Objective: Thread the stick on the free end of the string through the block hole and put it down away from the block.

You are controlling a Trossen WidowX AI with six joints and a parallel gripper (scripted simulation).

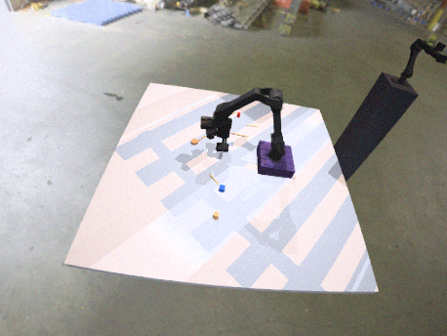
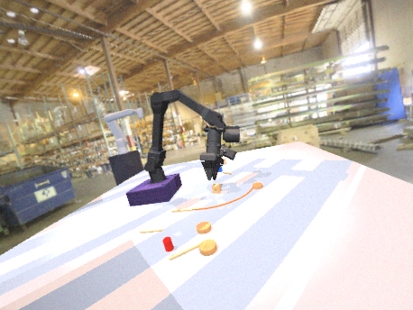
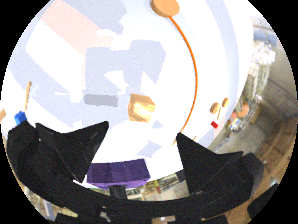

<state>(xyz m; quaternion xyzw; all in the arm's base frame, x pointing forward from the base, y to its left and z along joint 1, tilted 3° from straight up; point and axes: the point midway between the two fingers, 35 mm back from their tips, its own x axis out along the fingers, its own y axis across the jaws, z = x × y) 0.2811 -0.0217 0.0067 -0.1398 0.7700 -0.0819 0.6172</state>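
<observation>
Right now the wooden block is 1 cm ahead of my gripper tip and 4 cm below it. Also, from my gripper tip: red peg (3 cm behind, 33 cm to the right, 4 cm below); then blue cube (4 cm behind, 28 cm to the left, 4 cm below); then round wooden button (17 cm ahead, 1 cm to the left, 4 cm below).
</observation>
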